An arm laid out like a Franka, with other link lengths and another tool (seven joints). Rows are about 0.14 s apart.
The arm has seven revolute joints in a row. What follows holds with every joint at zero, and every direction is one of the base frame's.
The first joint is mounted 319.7 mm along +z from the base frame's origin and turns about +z.
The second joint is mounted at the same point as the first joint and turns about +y.
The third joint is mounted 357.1 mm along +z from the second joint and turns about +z.
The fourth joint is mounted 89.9 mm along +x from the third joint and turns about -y.
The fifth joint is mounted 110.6 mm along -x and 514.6 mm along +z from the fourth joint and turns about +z.
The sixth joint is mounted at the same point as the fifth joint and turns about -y.
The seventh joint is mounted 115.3 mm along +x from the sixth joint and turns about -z.
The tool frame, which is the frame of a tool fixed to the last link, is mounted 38 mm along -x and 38 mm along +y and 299 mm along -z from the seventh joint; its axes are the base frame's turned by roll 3.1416, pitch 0.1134 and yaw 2.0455 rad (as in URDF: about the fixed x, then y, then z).
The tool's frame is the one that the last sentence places.
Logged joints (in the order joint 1, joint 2, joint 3, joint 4, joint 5, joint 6, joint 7), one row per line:
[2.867, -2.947, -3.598, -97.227, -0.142, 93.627, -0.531]
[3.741, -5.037, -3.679, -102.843, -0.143, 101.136, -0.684]
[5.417, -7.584, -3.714, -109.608, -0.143, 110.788, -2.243]
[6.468, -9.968, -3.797, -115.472, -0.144, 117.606, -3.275]
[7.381, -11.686, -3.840, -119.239, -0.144, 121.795, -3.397]
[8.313, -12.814, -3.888, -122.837, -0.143, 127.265, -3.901]
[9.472, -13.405, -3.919, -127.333, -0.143, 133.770, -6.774]
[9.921, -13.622, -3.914, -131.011, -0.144, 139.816, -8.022]
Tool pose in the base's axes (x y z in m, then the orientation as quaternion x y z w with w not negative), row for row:
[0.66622, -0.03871, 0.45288, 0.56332, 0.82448, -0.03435, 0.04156]
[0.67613, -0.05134, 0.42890, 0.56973, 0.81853, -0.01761, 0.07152]
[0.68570, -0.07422, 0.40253, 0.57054, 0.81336, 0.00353, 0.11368]
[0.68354, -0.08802, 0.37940, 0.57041, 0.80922, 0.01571, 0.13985]
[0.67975, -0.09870, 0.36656, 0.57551, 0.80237, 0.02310, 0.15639]
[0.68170, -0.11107, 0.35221, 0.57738, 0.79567, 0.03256, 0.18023]
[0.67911, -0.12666, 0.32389, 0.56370, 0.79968, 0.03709, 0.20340]
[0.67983, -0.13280, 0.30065, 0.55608, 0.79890, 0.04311, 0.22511]
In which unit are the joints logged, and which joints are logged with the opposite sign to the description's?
The joints are logged in degrees. Opposite sign: joint 1.
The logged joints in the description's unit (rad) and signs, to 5 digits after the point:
[-0.05004, -0.05143, -0.06280, -1.69693, -0.00248, 1.63410, -0.00927]
[-0.06529, -0.08791, -0.06421, -1.79495, -0.00250, 1.76516, -0.01194]
[-0.09454, -0.13237, -0.06482, -1.91302, -0.00250, 1.93362, -0.03915]
[-0.11289, -0.17397, -0.06627, -2.01537, -0.00251, 2.05261, -0.05716]
[-0.12882, -0.20396, -0.06702, -2.08111, -0.00251, 2.12572, -0.05929]
[-0.14509, -0.22365, -0.06786, -2.14391, -0.00250, 2.22119, -0.06809]
[-0.16532, -0.23396, -0.06840, -2.22238, -0.00250, 2.33473, -0.11823]
[-0.17315, -0.23775, -0.06831, -2.28657, -0.00251, 2.44025, -0.14001]

